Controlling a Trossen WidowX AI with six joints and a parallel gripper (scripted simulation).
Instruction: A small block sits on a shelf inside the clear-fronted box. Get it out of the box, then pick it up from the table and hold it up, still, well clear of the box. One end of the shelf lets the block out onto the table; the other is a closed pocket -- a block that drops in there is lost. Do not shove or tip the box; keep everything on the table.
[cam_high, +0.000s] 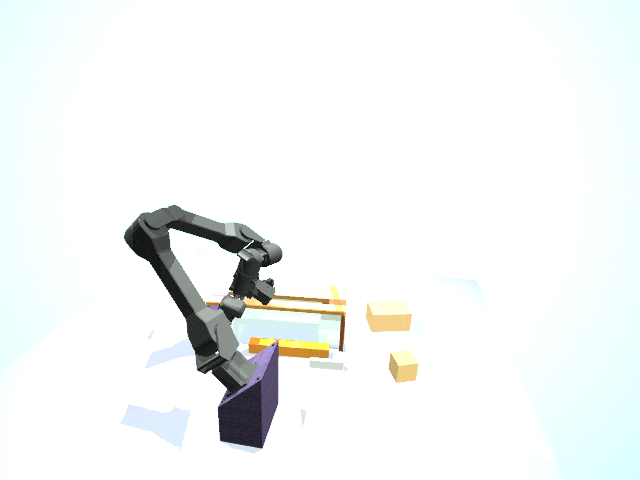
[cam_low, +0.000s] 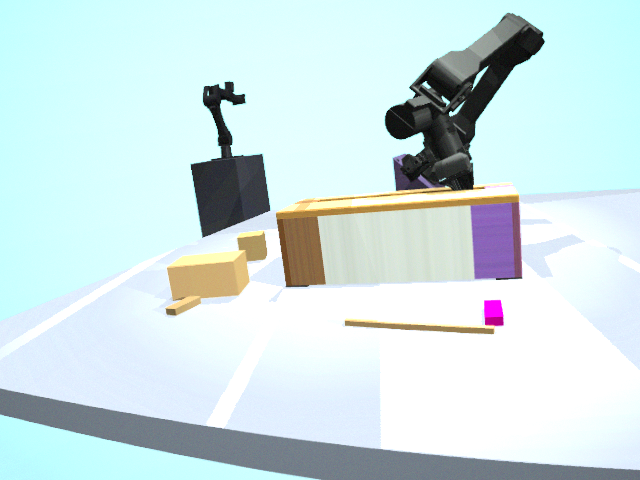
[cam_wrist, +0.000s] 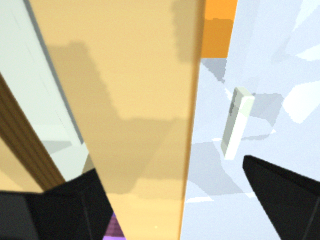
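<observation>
Right now my gripper tip is 50 mm short of the tan block and 20 mm to the right of it. Also, from my gripper tip: orange bar 170 mm to the right, 70 mm below; then thin wooden stick 340 mm ahead, 30 mm to the right, 90 mm below; then box 50 mm ahead, 120 mm to the right, 30 mm below.
</observation>
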